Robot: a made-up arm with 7 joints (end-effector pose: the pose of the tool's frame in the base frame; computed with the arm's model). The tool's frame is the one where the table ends.
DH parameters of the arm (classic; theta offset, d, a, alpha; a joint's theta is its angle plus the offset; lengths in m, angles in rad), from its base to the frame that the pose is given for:
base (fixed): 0 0 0 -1.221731
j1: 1.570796 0 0 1.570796
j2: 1.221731 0 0 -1.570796
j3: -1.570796 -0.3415 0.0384 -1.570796
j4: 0 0 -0.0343 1.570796
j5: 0 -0.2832 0 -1.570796
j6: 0 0 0 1.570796
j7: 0 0 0 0
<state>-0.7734 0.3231 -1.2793 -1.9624 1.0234 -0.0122 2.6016</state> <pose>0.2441 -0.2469 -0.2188 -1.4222 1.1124 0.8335</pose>
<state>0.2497 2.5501 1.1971 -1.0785 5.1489 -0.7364 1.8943</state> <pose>0.2203 0.0856 0.5231 1.1347 -1.5635 -1.3205</pose>
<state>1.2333 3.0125 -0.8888 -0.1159 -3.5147 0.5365 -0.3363</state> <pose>0.5203 0.2410 0.2557 1.7646 -0.4996 -0.3700</pose>
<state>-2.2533 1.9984 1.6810 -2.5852 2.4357 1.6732 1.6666</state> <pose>-0.1591 0.1505 -0.1156 -0.5663 -2.7850 -0.8704</pose>
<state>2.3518 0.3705 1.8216 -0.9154 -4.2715 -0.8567 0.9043</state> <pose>-0.3385 0.0875 0.4789 -1.6251 2.6133 0.2993</pose>
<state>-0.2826 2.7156 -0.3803 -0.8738 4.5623 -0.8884 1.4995</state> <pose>0.1157 0.2899 0.5091 1.6591 0.5651 -0.7287</pose>
